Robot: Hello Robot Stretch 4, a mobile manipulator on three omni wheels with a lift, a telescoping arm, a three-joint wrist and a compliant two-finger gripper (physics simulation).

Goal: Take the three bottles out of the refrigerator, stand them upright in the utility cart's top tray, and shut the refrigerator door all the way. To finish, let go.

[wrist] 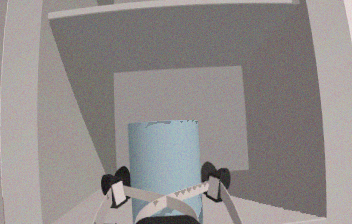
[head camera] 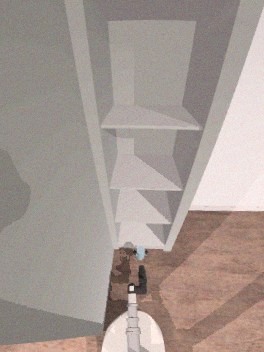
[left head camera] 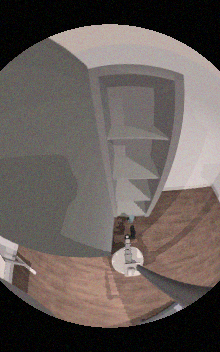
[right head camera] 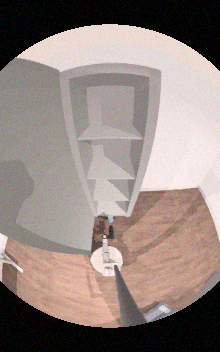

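Observation:
The light-blue bottle [head camera: 140, 252] [left head camera: 131, 219] [right head camera: 110, 218] [wrist: 164, 150] is upright between the fingertips, just outside the refrigerator's low front edge. My gripper [head camera: 140, 252] [wrist: 166, 177] is shut on it, one dark pad on each side; the bottle's lower part is hidden in the wrist view. The refrigerator [head camera: 220, 100] [left head camera: 180, 110] [right head camera: 154, 115] [wrist: 332, 100] stands open, and its visible shelves bear no bottle. Its large grey door [head camera: 50, 115] [left head camera: 45, 125] [right head camera: 37, 115] is swung wide to the left. The other two bottles do not show, and I cannot identify the utility cart for certain.
A white frame-like object [left head camera: 9, 262] is partly in view at the lower left. A grey object with a pale panel [right head camera: 159, 310] is at the lower right. A white wall [head camera: 240, 135] rises right of the refrigerator, above the wooden floor [head camera: 225, 255].

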